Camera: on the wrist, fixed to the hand. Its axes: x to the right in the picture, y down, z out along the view.
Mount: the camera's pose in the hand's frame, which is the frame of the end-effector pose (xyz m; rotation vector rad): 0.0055 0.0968 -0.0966 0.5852 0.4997 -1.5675
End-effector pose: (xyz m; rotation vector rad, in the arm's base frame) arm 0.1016 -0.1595 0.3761 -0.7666 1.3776 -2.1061
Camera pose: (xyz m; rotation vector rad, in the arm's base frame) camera 0.0410 -0.1359 0.2557 0.7429 0.0302 2.1748
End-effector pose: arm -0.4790 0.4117 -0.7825 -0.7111 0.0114 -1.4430
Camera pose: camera -0.4321 0.3611 -0.9007 0.3339 -0.6861 -2.8785
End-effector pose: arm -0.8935 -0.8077 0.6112 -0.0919 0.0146 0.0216
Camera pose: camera -0.8915 -0.7201 0.5061 0.4971 0.4412 -1.5665
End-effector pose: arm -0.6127 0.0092 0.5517 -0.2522 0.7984 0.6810
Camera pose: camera -0.7281 0.0417 0.4857 -0.4184 0.9565 -1.1173
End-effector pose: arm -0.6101 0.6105 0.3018 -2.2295 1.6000 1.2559
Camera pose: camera -0.6372 0.5134 0.3943 -2.3108 -0.1191 -0.1854
